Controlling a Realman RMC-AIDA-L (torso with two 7-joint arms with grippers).
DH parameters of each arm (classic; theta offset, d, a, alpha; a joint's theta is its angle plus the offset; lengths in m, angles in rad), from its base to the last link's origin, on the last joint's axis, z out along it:
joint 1: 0 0.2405 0 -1.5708
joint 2: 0 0 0 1.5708
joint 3: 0 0.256 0 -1.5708
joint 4: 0 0 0 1.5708
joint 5: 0 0.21 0 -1.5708
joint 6: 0 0 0 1.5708
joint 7: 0 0.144 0 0
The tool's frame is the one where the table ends.
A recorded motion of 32 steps. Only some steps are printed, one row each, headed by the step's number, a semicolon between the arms.
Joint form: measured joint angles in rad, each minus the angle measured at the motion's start. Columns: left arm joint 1, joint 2, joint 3, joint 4, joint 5, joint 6, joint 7; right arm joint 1, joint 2, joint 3, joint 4, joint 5, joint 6, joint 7.
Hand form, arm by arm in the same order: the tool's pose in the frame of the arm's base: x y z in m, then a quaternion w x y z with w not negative. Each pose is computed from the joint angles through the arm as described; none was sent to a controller.
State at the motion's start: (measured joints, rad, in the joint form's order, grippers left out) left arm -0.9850 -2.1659 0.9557 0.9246 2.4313 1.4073 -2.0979; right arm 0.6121 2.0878 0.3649 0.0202 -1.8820 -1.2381 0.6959
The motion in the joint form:
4: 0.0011 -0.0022 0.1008 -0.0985 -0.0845 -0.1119 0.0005; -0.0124 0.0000 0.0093 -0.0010 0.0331 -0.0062 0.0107
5: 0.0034 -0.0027 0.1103 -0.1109 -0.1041 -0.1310 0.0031; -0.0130 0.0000 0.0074 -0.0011 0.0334 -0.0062 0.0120
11: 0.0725 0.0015 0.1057 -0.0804 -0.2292 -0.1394 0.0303; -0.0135 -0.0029 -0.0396 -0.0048 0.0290 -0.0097 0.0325
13: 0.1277 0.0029 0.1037 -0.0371 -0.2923 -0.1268 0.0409; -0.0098 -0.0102 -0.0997 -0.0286 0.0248 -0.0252 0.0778
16: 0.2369 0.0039 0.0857 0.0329 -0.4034 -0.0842 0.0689; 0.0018 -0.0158 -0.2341 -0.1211 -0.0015 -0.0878 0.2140
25: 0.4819 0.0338 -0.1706 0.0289 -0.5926 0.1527 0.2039; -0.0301 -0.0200 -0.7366 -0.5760 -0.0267 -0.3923 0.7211
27: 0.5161 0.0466 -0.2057 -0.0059 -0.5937 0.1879 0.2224; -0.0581 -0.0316 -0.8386 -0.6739 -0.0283 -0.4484 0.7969
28: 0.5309 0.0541 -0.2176 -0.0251 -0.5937 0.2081 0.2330; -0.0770 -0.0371 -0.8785 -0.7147 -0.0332 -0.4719 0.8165
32: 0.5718 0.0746 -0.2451 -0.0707 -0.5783 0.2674 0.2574; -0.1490 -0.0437 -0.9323 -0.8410 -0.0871 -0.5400 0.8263
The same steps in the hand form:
4: -0.0928 0.4119 -0.0620 0.09350 -0.97410 -0.20444 -0.02443; 0.2928 0.3668 -0.0049 0.49090 -0.65108 0.34217 0.46693
5: -0.0928 0.4120 -0.0649 0.09406 -0.97323 -0.20742 -0.03091; 0.2930 0.3666 -0.0051 0.49035 -0.65136 0.34259 0.46681
11: -0.0990 0.4094 -0.0563 0.09471 -0.96446 -0.22885 -0.09203; 0.2909 0.3651 -0.0090 0.47386 -0.66718 0.34076 0.46282
13: -0.1052 0.4057 -0.0471 0.09706 -0.95826 -0.23866 -0.12388; 0.2896 0.3649 -0.0077 0.45405 -0.68522 0.33503 0.46052
16: -0.1223 0.3943 -0.0295 0.09753 -0.94428 -0.25784 -0.17985; 0.2838 0.3641 -0.0022 0.39922 -0.72755 0.31862 0.45801
25: -0.2090 0.3485 0.0295 0.10946 -0.88545 -0.32687 -0.31169; 0.2543 0.3472 0.0355 0.18730 -0.85870 0.26555 0.39628
27: -0.2278 0.3371 0.0333 0.10832 -0.87616 -0.34573 -0.31792; 0.2513 0.3394 0.0443 0.15219 -0.88373 0.25398 0.36244
28: -0.2358 0.3310 0.0342 0.10440 -0.87319 -0.35275 -0.31971; 0.2525 0.3339 0.0475 0.14036 -0.89436 0.24816 0.34472
32: -0.2565 0.3124 0.0361 0.09034 -0.86767 -0.37143 -0.31785; 0.2660 0.3122 0.0585 0.12852 -0.92059 0.23061 0.28777

